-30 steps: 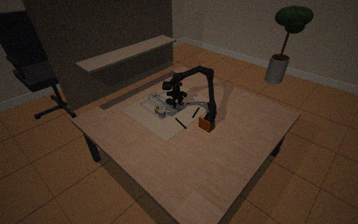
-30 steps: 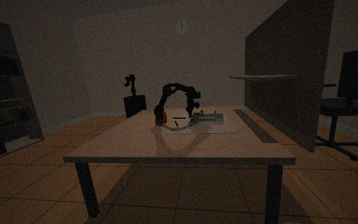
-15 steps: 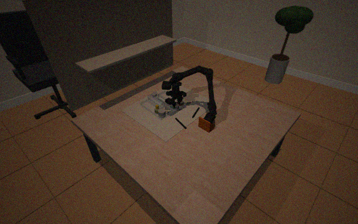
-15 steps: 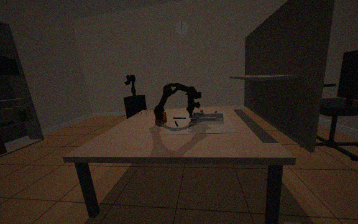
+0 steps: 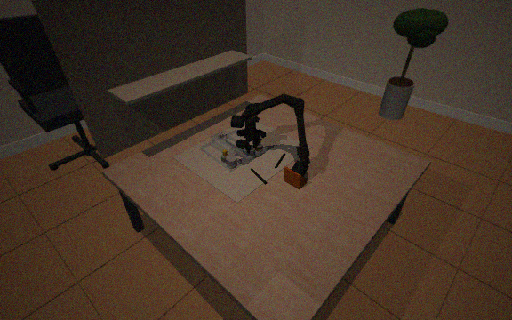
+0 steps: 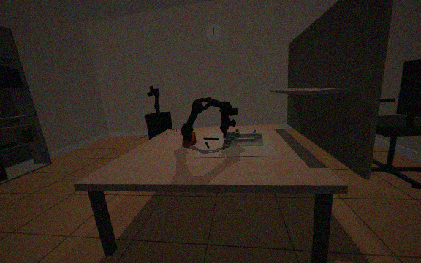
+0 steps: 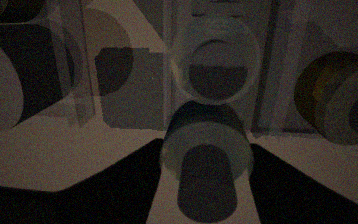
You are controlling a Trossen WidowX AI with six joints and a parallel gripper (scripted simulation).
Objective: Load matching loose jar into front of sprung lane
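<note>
My gripper tip is now 170 mm short of the lane fixture, 30 mm to the right of it and 30 mm above it. Also, from my gripper tip: shelf (520 mm ahead, 50 mm to the left, 320 mm above).
</note>
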